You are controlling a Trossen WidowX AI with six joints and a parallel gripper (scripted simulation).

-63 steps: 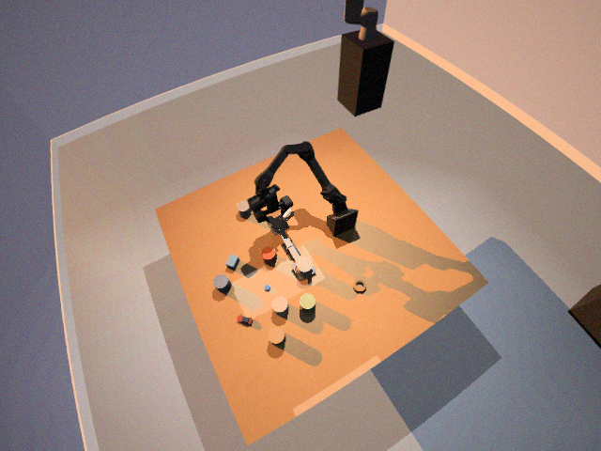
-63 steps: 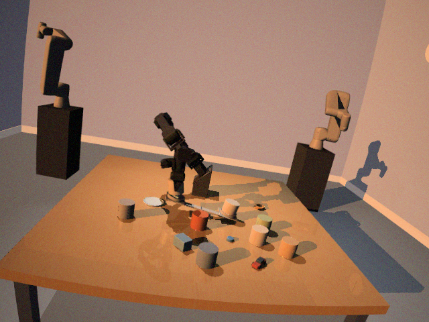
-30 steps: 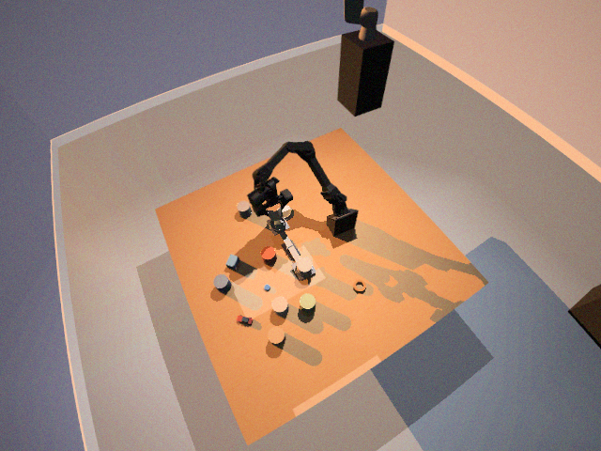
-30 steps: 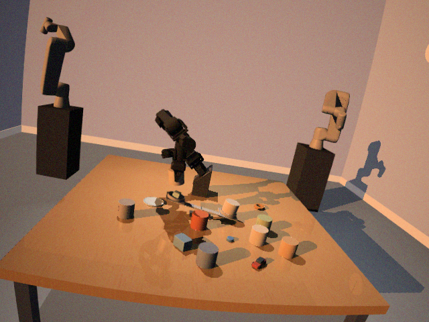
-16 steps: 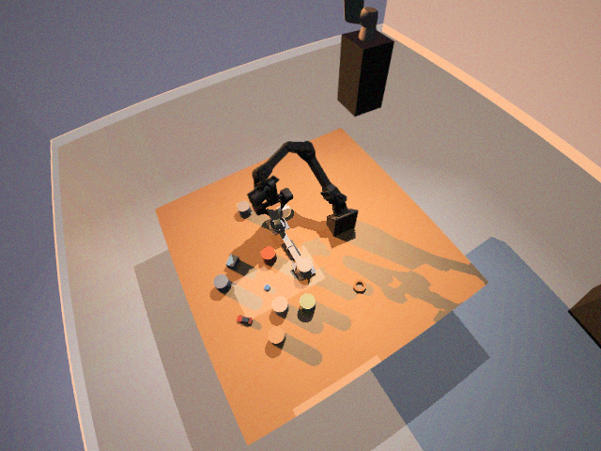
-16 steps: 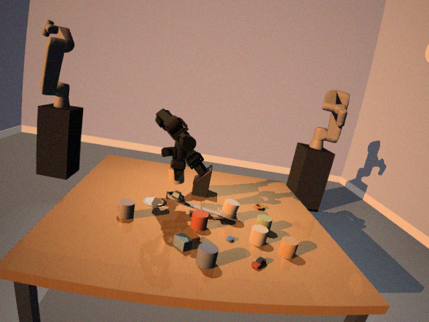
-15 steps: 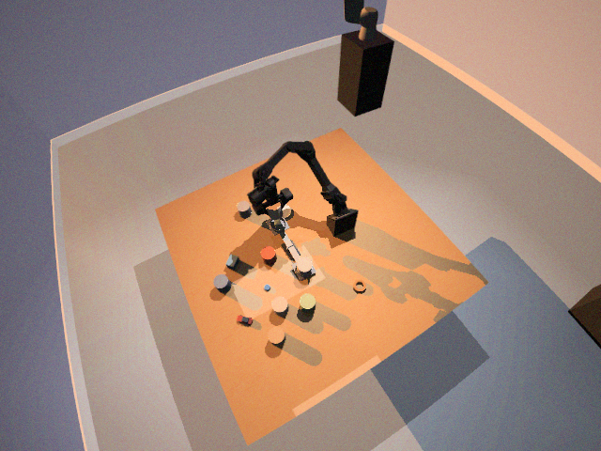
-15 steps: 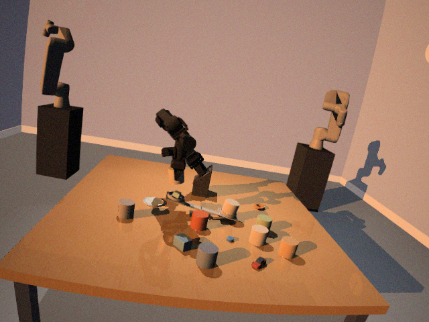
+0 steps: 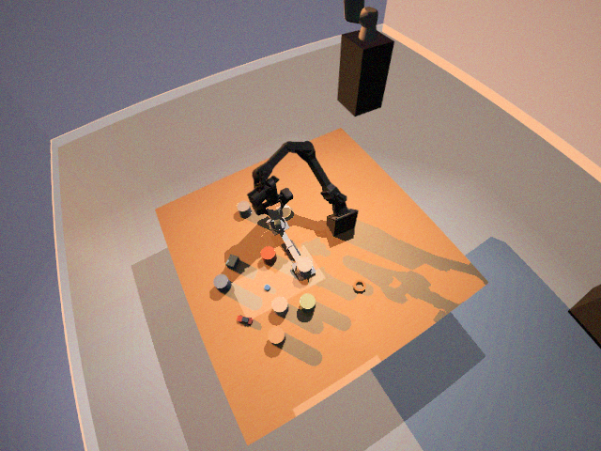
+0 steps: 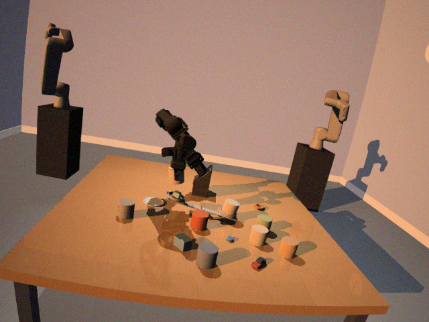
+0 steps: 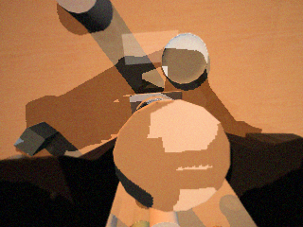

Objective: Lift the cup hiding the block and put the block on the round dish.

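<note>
Now: the pale green block 20 mm to the left of my gripper tip and 80 mm below it. Round my gripper tip: small balance: 140 mm to the left, 130 mm below; round dish: 70 mm behind, 90 mm to the right, 170 mm below; red cylinder: 110 mm ahead, 110 mm to the left, 130 mm below.
</note>
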